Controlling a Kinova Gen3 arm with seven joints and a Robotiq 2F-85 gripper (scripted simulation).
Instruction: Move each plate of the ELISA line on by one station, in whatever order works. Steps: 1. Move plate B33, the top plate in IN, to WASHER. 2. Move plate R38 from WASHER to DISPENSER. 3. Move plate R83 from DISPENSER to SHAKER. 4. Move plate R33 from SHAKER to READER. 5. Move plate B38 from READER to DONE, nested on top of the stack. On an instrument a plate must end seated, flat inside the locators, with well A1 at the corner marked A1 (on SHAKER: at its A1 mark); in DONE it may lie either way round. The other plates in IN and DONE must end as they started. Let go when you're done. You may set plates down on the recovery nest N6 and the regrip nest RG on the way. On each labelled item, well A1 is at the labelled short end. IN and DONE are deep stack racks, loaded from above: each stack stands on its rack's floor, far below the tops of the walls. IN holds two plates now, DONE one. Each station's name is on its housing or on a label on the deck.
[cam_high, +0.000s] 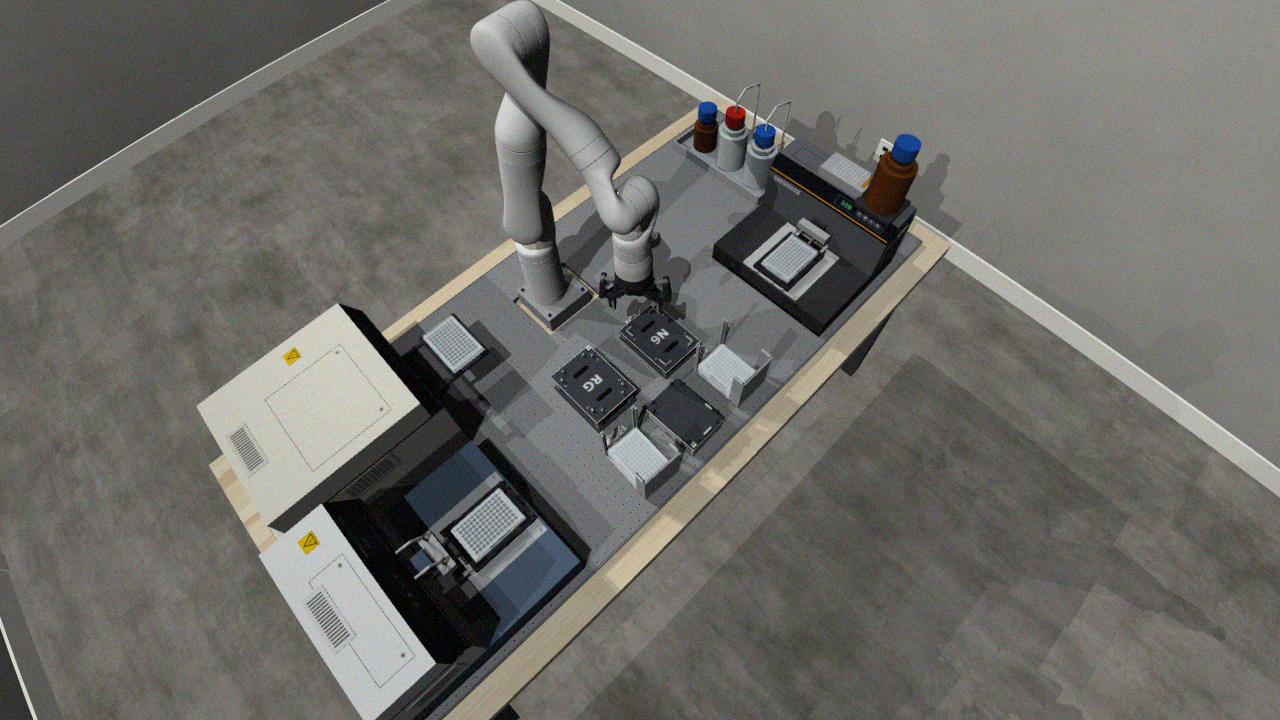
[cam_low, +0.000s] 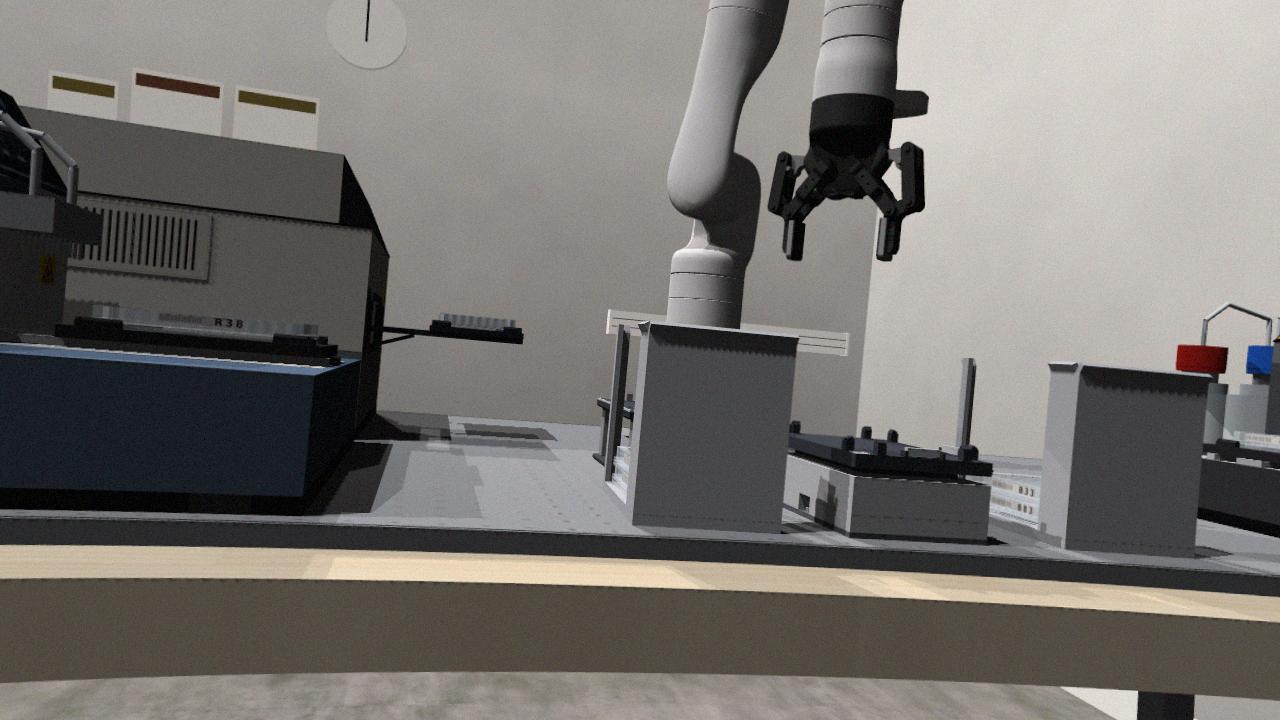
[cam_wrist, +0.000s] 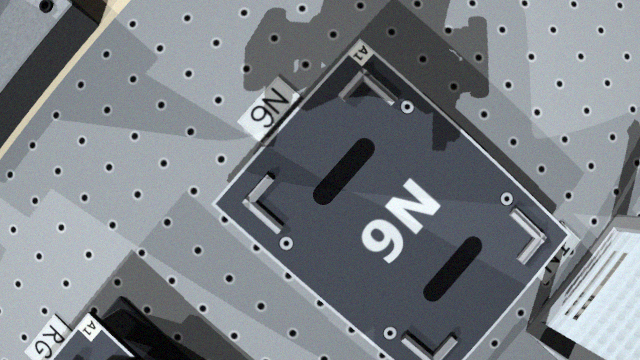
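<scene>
Now: the plate R83 430 mm to the left of my hand, 140 mm below it and 120 mm ahead of it. Also, from my hand: RG nest (160 mm below, 150 mm to the right); then plate B33 (200 mm ahead, 190 mm below, 100 mm to the left); then nest N6 (190 mm below, 60 mm to the left, 10 mm ahead).
</scene>
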